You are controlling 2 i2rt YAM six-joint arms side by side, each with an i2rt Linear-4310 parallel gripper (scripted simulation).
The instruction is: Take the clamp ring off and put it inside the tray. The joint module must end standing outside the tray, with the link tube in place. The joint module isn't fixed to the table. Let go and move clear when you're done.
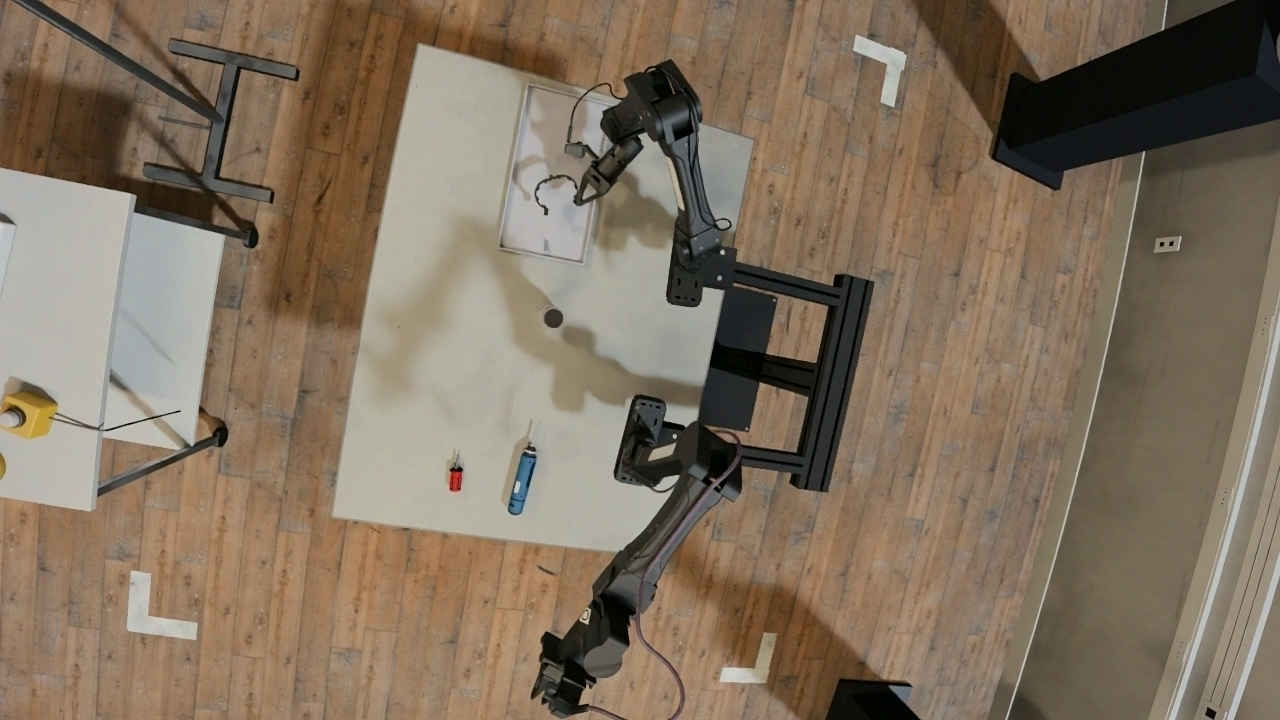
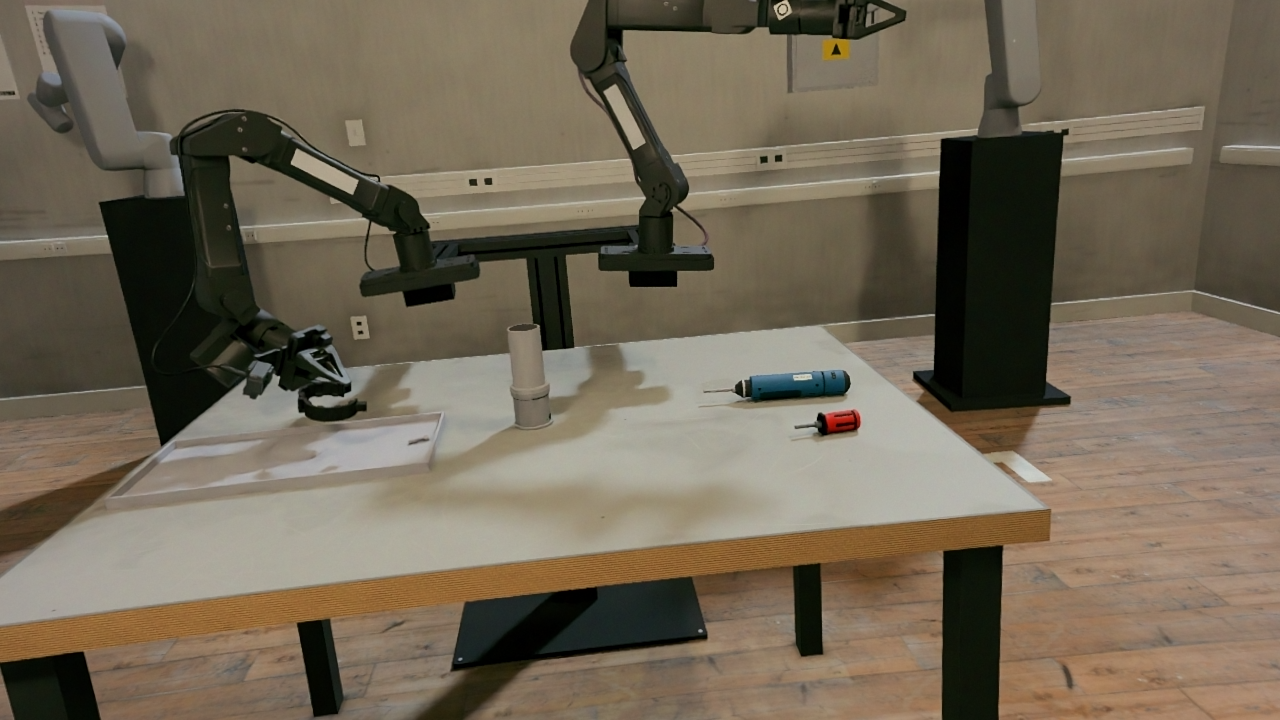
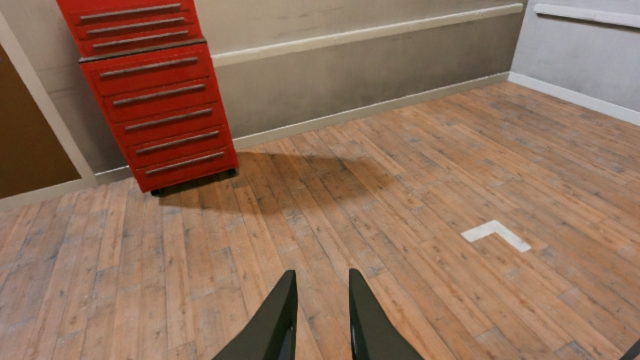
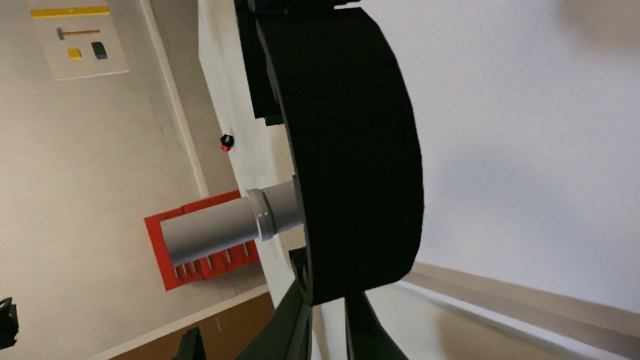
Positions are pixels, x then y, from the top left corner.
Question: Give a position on a black clamp ring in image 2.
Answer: At 318, 413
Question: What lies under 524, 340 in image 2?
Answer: A pale link tube.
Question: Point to a grey joint module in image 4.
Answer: At 278, 204
